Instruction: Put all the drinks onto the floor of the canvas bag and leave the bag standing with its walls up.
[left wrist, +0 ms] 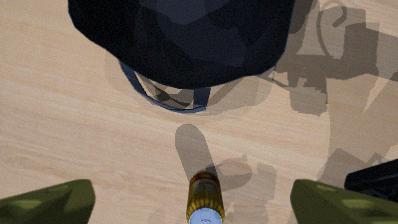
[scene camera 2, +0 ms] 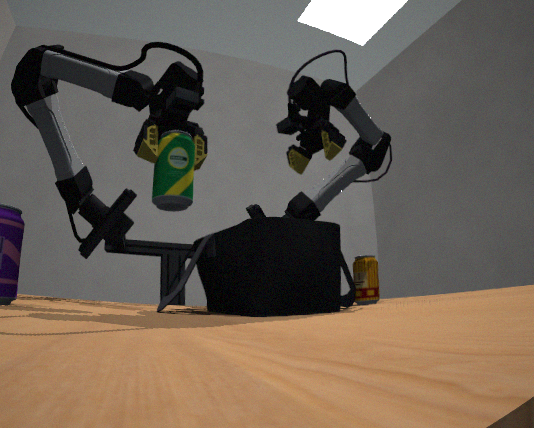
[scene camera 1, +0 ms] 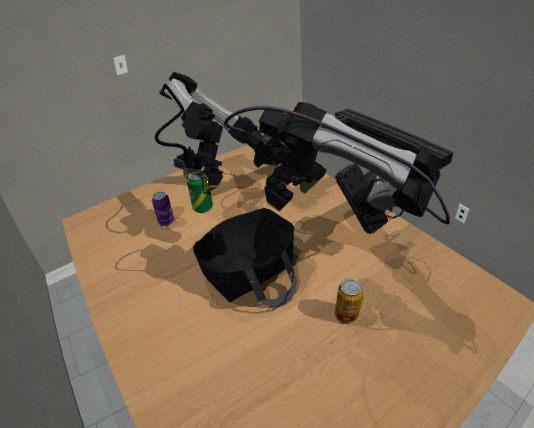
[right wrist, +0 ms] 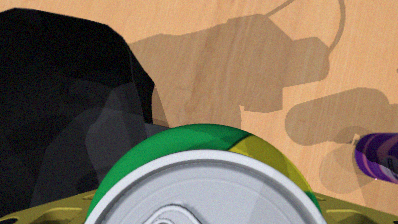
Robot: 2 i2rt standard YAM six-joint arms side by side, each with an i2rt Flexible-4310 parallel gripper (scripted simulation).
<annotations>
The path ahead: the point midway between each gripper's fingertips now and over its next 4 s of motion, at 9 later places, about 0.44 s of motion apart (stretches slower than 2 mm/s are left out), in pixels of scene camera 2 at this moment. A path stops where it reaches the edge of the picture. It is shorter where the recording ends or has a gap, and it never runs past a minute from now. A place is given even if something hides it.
The left gripper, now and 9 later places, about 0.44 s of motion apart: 313, 166; 314, 168; 318, 173; 334, 197; 346, 221; 354, 236; 361, 246; 365, 248; 364, 254; 365, 261
The right gripper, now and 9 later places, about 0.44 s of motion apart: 175, 164; 193, 166; 216, 166; 230, 164; 229, 166; 238, 169; 261, 168; 280, 169; 285, 167; 284, 166
</annotations>
